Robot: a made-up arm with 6 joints. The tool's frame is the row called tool.
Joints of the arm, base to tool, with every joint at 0 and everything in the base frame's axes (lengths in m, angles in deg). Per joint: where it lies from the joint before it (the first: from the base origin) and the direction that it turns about. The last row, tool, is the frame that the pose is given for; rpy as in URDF.
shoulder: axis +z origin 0 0 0.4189
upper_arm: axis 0 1 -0.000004 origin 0 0 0
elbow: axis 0 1 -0.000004 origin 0.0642 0 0.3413
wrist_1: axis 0 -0.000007 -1 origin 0.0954 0 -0.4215
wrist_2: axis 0 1 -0.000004 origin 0 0 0
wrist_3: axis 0 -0.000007 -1 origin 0.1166 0 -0.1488
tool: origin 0 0 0 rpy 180 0 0
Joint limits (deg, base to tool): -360..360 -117.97..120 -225..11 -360..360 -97..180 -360..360
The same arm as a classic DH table. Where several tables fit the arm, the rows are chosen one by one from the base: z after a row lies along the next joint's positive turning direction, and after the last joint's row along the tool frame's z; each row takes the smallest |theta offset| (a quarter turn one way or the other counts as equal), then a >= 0, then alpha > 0; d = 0 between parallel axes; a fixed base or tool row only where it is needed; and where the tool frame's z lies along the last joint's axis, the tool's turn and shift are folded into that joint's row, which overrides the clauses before.
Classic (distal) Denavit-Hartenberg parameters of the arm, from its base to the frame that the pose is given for. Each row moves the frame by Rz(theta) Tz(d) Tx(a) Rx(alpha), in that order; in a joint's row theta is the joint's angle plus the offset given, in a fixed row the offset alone. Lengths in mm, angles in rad.
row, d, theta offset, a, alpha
shoulder, 418.9, 0.0000, 0.0, -1.5708
upper_arm, 0.0, -1.3849, 347.3, 0.0000
elbow, 0.0, 1.3849, 95.4, -1.5708
wrist_1, 421.5, 0.0000, 0.0, 1.5708
wrist_2, 0.0, 0.0000, 116.6, -1.5708
wrist_3, 148.8, 0.0000, 0.0, 0.0000
Joint limits (rad, base to tool): -6.2832..6.2832 -2.0590..2.0944 -3.9270..0.1920 -6.2832..6.2832 -1.6930..3.1416 -6.2832..6.2832

